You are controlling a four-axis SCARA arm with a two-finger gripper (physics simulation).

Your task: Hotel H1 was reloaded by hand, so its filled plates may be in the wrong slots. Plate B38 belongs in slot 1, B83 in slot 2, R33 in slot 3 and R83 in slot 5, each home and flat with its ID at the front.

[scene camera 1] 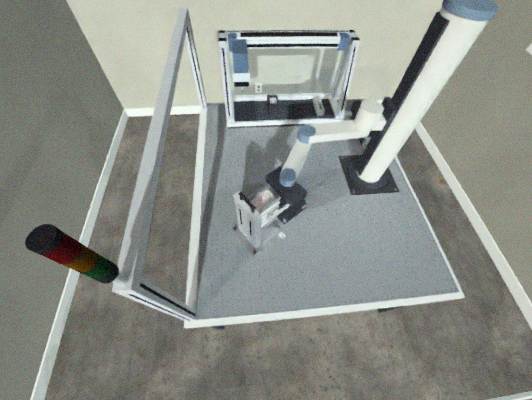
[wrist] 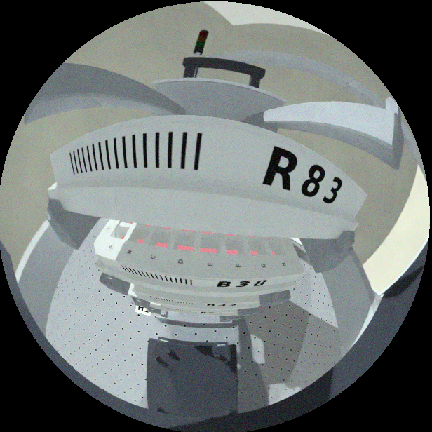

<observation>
In view: my gripper [scene camera 1: 257, 209] and a dark regrip stand [wrist: 190, 381].
</observation>
